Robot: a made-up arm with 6 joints.
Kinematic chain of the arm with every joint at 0, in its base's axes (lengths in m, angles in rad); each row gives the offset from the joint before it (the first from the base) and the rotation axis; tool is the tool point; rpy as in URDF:
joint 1: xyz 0 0 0.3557 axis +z
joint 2: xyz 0 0 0 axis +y
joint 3: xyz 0.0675 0 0.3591 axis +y
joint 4: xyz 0.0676 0 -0.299 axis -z
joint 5: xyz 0 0 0 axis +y
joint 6: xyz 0.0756 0 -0.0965 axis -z
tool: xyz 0 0 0 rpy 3.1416 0 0
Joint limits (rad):
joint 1: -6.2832..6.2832
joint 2: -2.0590..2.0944
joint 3: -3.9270..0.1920
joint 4: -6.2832..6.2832
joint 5: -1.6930..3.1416
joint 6: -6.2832..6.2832
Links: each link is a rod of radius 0.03 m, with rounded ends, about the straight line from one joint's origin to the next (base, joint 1, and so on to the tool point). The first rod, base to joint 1, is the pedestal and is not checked.
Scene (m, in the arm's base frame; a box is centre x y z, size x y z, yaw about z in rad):
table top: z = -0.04
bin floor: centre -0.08 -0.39 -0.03 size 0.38 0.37 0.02 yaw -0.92
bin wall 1: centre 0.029 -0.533 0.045 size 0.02 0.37 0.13 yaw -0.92
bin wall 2: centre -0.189 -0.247 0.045 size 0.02 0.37 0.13 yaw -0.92
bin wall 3: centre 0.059 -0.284 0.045 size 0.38 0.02 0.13 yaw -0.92
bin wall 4: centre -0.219 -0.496 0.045 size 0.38 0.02 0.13 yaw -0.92
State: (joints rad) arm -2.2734 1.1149 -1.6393 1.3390 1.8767 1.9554
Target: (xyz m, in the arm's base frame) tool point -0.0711 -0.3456 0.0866
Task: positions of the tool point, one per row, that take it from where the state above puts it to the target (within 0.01 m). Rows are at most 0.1 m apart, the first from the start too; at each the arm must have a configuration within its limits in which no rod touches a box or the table.
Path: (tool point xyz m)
1: -0.2009 -0.4585 0.1814
2: -0.1316 -0.4063 0.1973
3: -0.0711 -0.3456 0.2252
4: -0.0735 -0.3509 0.1570
5: -0.0711 -0.3456 0.0866

